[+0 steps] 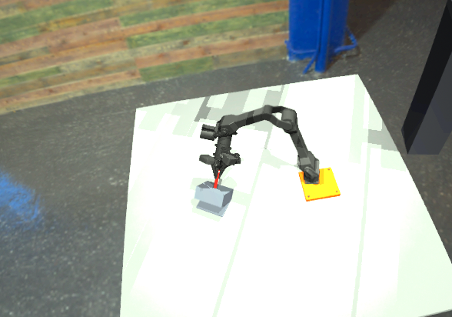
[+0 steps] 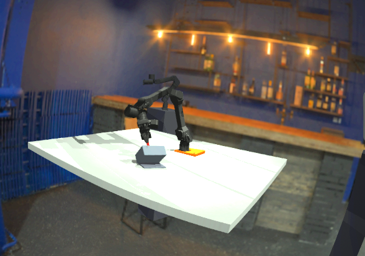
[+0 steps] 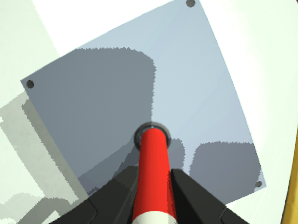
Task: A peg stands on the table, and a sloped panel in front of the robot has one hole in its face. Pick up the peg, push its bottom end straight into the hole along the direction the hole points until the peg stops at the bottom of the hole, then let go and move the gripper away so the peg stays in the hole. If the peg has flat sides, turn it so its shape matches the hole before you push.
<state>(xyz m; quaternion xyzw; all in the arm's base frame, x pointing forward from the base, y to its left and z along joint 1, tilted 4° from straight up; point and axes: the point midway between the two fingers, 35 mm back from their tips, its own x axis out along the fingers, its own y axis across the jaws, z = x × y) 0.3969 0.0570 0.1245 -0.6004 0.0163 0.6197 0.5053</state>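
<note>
My gripper tip is now 50 mm above the sloped panel, 40 mm to the right of it and 10 mm short of it. The rest, counted from my gripper tip: red peg (10 mm to the right, 10 mm above).
</note>
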